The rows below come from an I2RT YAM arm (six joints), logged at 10 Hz.
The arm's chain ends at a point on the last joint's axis. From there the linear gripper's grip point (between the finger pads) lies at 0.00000 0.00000 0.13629 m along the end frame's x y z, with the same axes.
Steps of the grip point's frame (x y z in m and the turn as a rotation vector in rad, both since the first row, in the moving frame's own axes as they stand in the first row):
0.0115 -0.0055 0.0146 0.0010 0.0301 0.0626
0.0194 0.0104 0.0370 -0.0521 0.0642 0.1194
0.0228 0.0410 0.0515 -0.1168 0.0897 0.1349
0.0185 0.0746 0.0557 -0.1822 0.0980 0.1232
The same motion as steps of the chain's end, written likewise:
0.0074 -0.0055 0.0147 0.0010 0.0301 0.0626
0.0111 0.0028 0.0375 -0.0521 0.0642 0.1194
0.0117 0.0244 0.0530 -0.1168 0.0897 0.1349
0.0068 0.0492 0.0586 -0.1822 0.0980 0.1232

